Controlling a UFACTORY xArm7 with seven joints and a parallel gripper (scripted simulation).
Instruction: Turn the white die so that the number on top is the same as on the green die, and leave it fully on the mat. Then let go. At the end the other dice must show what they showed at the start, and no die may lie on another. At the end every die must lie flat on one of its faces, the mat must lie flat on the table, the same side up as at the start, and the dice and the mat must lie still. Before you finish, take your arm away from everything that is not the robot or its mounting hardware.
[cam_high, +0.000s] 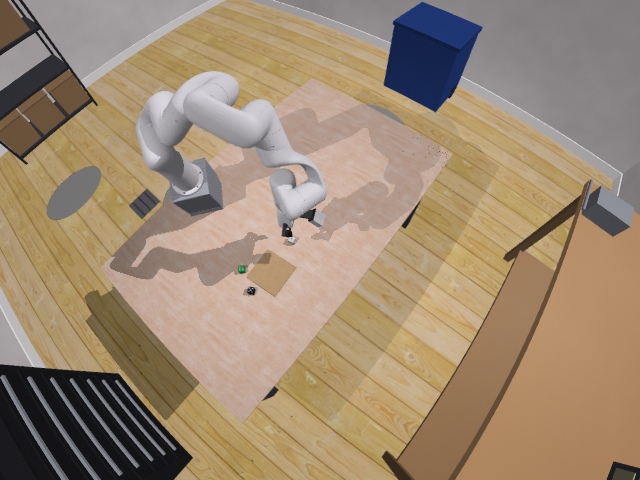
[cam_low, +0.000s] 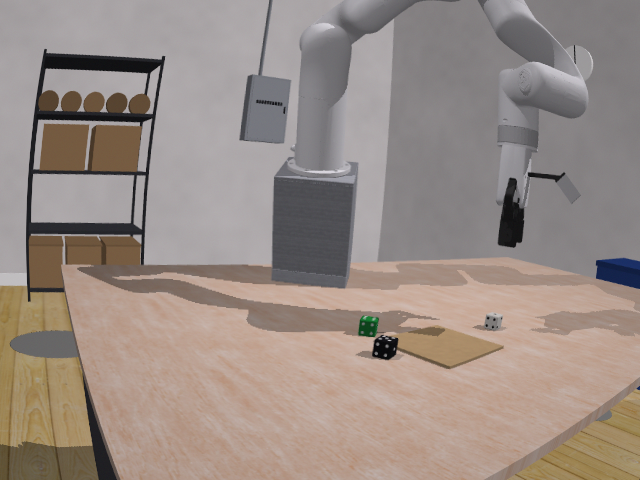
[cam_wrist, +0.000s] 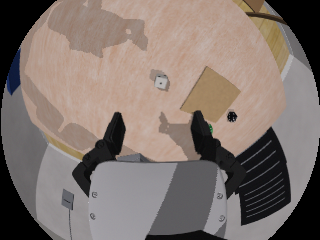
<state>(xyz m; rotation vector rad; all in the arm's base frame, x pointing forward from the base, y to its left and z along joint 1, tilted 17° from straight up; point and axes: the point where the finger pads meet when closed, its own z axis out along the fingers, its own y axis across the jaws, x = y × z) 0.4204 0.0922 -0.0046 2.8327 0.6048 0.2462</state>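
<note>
Now: hand 140 mm above the white die, 10 mm to the left of it and 10 mm past it. The rest, counted from my hand: green die (220 mm to the right, 140 mm below, 100 mm behind); brown mat (160 mm to the right, 150 mm below); black die (260 mm to the right, 140 mm below, 10 mm behind).
</note>
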